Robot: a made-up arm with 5 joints. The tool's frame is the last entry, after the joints.
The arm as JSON. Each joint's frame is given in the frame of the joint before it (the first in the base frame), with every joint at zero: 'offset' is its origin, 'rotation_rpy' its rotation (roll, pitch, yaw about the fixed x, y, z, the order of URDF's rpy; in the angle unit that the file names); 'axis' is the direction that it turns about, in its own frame. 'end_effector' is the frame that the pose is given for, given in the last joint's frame.
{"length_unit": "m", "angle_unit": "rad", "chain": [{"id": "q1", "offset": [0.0, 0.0, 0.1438], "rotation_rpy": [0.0, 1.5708, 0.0], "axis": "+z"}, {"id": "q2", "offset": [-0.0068, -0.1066, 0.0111], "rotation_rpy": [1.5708, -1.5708, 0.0], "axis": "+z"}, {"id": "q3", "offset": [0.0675, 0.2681, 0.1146], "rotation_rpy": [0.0, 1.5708, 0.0], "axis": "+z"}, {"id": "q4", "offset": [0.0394, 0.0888, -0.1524], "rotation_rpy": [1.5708, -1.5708, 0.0], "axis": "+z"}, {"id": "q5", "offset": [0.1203, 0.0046, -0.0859], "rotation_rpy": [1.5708, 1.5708, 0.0], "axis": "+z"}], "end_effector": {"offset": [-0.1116, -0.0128, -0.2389], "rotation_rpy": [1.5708, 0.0, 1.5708]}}
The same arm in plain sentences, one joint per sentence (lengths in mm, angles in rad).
The arm has five revolute joints in a row. What follows holds with every joint at zero, and every direction is one of the base frame's.
Joint 1 sits 143.8 mm along +z from the base frame's origin and rotates about +x.
Joint 2 sits 11.1 mm along +x and 106.6 mm along -y and 6.8 mm along +z from joint 1 and rotates about -y.
Joint 3 sits 67.5 mm along +x and 114.6 mm along -y and 268.1 mm along +z from joint 2 and rotates about +x.
Joint 4 sits 152.4 mm along -x and 39.4 mm along +y and 88.8 mm along +z from joint 3 and rotates about -z.
Joint 5 sits 120.3 mm along +x and 4.6 mm along -y and 85.9 mm along +z from joint 4 and rotates about +y.
The tool frame, which is the frame that the pose is given for, sits 12.8 mm along -x and 238.9 mm along -y and 111.6 mm along -z from joint 5; its axes are the base frame's turned by roll 0, pitch 0 and yaw 0 rad (as in URDF: about the fixed x, then y, then z).

